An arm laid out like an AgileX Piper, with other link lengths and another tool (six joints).
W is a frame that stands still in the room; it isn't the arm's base.
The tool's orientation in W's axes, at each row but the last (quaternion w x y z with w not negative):
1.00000, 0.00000, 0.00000, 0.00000
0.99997, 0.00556, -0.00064, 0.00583
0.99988, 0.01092, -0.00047, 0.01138
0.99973, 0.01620, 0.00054, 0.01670
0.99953, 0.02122, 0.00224, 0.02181
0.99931, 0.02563, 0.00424, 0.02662
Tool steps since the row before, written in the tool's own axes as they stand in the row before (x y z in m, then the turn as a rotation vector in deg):
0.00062, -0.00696, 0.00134, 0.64, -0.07, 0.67
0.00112, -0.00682, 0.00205, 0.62, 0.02, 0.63
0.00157, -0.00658, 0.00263, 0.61, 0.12, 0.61
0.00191, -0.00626, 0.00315, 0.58, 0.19, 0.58
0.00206, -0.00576, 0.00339, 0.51, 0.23, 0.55
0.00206, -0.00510, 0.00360, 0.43, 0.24, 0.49
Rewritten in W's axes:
0.00062, -0.00696, 0.00134, 0.64, -0.07, 0.67
0.00120, -0.00683, 0.00198, 0.62, 0.02, 0.63
0.00172, -0.00660, 0.00249, 0.61, 0.12, 0.61
0.00212, -0.00629, 0.00294, 0.57, 0.19, 0.59
0.00233, -0.00580, 0.00313, 0.50, 0.23, 0.56
0.00236, -0.00516, 0.00332, 0.42, 0.24, 0.50

